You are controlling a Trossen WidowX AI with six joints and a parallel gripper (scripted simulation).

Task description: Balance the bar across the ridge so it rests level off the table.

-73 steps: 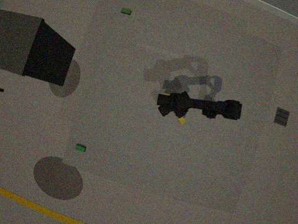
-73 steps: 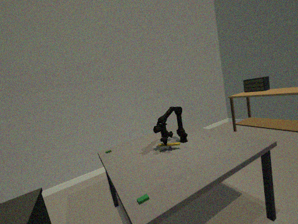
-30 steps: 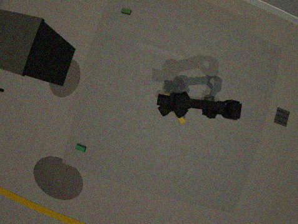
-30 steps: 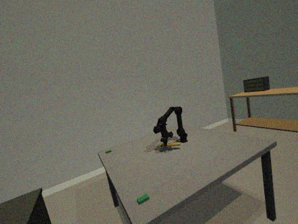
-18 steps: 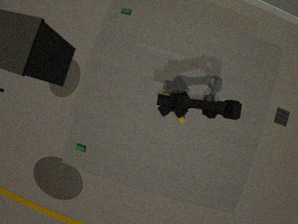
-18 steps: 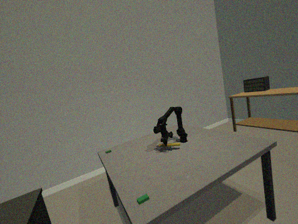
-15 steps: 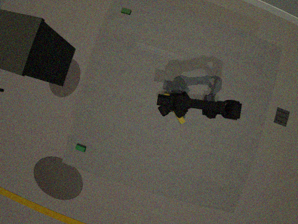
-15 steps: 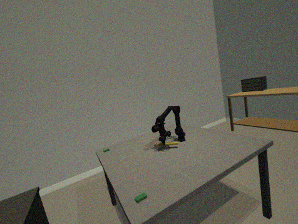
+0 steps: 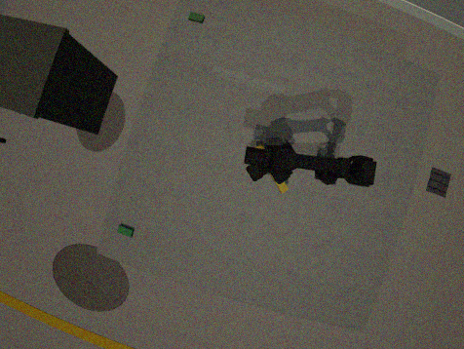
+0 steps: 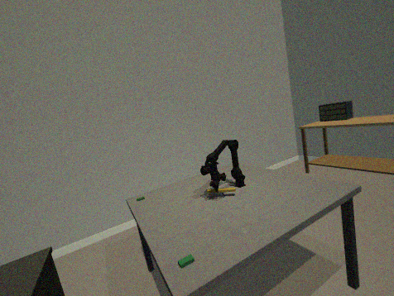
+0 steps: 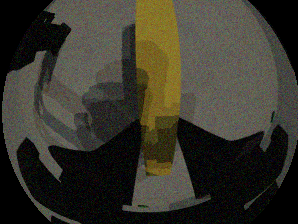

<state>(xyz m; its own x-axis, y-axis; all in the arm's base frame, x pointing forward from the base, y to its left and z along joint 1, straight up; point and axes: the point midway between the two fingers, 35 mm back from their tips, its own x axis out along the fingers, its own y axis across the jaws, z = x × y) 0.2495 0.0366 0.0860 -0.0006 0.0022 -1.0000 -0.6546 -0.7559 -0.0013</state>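
Right now my gripper tip is 20 mm to the right of the yellow bar and 20 mm past it.
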